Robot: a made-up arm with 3 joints. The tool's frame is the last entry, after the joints.
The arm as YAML. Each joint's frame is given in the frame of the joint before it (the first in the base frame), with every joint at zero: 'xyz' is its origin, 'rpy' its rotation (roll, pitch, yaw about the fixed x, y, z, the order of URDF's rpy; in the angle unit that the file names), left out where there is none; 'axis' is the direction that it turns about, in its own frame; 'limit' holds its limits. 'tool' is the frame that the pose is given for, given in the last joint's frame.
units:
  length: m
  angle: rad
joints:
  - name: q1
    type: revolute
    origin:
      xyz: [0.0, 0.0, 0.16]
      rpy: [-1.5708, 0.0, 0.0]
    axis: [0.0, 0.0, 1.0]
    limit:
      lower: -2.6
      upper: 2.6
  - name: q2
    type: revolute
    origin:
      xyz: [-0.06, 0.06, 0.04]
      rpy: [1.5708, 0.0, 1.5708]
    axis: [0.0, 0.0, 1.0]
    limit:
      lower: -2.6
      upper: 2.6
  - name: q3
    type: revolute
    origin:
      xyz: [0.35, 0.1, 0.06]
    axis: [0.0, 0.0, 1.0]
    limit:
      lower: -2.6
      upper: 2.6
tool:
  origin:
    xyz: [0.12, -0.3, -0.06]
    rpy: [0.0, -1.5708, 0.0]
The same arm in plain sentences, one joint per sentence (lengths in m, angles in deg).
The arm has three revolute joints in a row. What follows holds with every joint at zero, and every direction is one of the base frame's.
Joint 1 sits 0.1600 m along +z from the base frame's origin and turns about +y, from -148.97 to 148.97 deg.
Joint 2 sits 0.0600 m along -x and 0.0400 m along +y and 0.0600 m along -z from joint 1 and turns about +x, from -148.97 to 148.97 deg.
Joint 3 sits 0.0600 m along +x and 0.1000 m along +y and 0.3500 m along -z from joint 2 and turns about +x, from -148.97 to 148.97 deg.
The tool frame, which is the frame that the pose is given for, sits 0.0600 m along -x and 0.3000 m along -y and 0.1200 m along -z from joint 3; its axes are the base frame's turned by roll 0.00, pitch 0.00 and yaw 0.00 deg (as in URDF: about the fixed x, then y, then z).

